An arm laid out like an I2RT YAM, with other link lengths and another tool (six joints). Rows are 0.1 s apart.
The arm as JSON. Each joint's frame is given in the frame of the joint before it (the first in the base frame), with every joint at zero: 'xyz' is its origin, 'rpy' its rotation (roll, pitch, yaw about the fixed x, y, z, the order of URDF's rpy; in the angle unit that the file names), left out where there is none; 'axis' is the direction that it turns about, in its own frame. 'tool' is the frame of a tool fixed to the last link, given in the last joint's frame.
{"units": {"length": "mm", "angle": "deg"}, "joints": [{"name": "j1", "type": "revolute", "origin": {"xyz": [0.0, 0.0, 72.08]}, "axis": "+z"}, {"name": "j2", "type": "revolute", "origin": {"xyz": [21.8, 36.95, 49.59], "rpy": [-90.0, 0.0, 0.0]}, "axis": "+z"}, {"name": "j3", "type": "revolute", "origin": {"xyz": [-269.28, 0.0, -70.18], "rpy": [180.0, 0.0, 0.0]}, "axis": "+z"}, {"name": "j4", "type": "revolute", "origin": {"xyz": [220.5, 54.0, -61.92]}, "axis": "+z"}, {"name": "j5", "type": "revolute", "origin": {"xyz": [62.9, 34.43, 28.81], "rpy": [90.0, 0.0, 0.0]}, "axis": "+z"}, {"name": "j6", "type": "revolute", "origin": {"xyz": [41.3, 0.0, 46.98], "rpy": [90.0, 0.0, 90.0]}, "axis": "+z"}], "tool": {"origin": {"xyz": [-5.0, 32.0, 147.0], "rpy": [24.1, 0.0, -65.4]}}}
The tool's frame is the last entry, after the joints.
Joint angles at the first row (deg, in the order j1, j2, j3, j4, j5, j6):
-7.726 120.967 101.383 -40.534 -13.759 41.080
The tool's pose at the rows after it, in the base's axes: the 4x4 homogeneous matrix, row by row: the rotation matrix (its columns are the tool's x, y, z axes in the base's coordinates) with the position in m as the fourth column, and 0 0 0 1 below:
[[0.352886 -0.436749 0.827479 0.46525], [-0.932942 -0.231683 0.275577 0.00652], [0.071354 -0.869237 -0.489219 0.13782], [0 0 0 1]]
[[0.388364 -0.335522 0.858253 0.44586], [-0.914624 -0.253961 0.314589 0.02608], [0.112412 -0.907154 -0.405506 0.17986], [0 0 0 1]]
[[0.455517 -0.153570 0.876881 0.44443], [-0.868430 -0.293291 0.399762 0.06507], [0.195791 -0.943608 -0.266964 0.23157], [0 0 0 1]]
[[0.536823 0.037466 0.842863 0.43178], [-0.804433 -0.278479 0.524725 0.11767], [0.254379 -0.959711 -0.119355 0.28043], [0 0 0 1]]
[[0.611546 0.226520 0.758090 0.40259], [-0.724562 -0.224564 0.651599 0.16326], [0.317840 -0.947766 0.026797 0.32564], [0 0 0 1]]
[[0.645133 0.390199 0.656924 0.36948], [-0.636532 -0.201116 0.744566 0.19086], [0.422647 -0.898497 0.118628 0.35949], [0 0 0 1]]
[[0.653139 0.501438 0.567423 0.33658], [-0.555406 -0.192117 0.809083 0.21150], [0.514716 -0.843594 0.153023 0.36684], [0 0 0 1]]
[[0.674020 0.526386 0.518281 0.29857], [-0.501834 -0.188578 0.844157 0.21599], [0.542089 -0.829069 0.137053 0.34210], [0 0 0 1]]
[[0.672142 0.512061 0.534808 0.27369], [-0.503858 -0.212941 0.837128 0.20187], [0.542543 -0.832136 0.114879 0.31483], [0 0 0 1]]
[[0.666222 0.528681 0.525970 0.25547], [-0.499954 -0.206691 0.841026 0.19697], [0.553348 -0.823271 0.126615 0.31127], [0 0 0 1]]
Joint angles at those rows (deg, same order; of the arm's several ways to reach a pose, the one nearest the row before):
-7.486 112.640 95.068 -37.890 -13.344 40.009
-5.628 103.721 90.344 -36.445 -14.239 39.529
-0.754 97.907 90.412 -33.082 -14.764 38.501
5.279 92.771 89.908 -28.709 -16.950 38.152
10.349 86.739 87.505 -23.573 -20.731 36.993
14.348 81.341 85.757 -20.732 -23.005 32.927
18.786 76.138 80.837 -17.562 -23.092 28.556
21.628 68.862 70.501 -15.048 -23.026 26.371
21.498 61.800 61.319 -14.196 -21.997 25.868
21.932 57.189 57.779 -14.349 -21.956 25.605

